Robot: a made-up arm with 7 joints.
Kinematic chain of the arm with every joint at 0, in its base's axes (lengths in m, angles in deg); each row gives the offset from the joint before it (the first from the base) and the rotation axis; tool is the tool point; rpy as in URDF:
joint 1: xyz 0 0 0.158 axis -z
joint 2: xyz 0 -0.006 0.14 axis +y
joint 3: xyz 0 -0.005 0.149 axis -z
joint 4: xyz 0 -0.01 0.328 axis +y
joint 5: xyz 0 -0.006 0.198 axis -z
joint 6: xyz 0 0 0.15 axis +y
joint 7: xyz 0 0 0.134 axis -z
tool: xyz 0 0 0 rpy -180 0 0
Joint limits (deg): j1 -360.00..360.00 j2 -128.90..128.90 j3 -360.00..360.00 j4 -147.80..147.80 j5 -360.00..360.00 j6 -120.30..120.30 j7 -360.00..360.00
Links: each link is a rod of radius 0.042 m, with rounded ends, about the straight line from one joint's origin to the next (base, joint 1, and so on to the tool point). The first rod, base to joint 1, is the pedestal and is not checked.
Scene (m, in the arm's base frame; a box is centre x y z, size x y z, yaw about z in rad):
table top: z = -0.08
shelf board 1: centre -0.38 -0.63 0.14 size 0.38 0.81 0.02 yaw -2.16
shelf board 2: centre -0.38 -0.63 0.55 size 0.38 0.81 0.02 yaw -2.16
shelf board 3: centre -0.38 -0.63 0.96 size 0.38 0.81 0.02 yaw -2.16
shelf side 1: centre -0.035 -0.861 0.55 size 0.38 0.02 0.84 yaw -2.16
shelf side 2: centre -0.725 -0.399 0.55 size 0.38 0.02 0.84 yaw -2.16
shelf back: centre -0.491 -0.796 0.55 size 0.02 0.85 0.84 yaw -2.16
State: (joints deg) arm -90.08 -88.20 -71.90 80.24 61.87 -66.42 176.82
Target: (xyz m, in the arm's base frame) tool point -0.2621 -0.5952 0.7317
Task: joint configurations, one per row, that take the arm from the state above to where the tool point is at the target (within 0.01 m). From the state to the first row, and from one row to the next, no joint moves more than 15 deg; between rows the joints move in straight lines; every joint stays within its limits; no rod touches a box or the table.
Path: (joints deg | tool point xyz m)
1: -95.64 -87.48 -70.11 93.47 65.68 -67.65 176.82 | -0.3482 -0.5381 0.3655
2: -101.21 -86.76 -68.32 106.71 69.50 -68.88 176.82 | -0.3052 -0.4698 0.3717
3: -106.77 -86.05 -66.53 119.94 73.31 -70.10 176.82 | -0.2560 -0.3987 0.3664
4: -112.34 -85.33 -64.74 133.17 77.12 -71.33 176.82 | -0.2008 -0.3277 0.3491
5: -114.62 -78.22 -55.58 122.96 72.28 -69.71 176.82 | -0.1967 -0.3818 0.4690
6: -116.90 -71.12 -46.41 112.74 67.43 -68.09 176.82 | -0.1712 -0.4059 0.6006
7: -119.19 -64.01 -37.24 102.52 62.58 -66.47 176.82 | -0.1302 -0.3979 0.7317
8: -111.75 -63.63 -43.64 90.86 60.32 -64.46 176.82 | -0.1724 -0.4694 0.7423
9: -104.32 -63.25 -50.04 79.20 58.06 -62.44 176.82 | -0.2172 -0.5363 0.7412
10: -96.88 -62.86 -56.44 67.54 55.79 -60.43 176.82 | -0.2621 -0.5952 0.7317

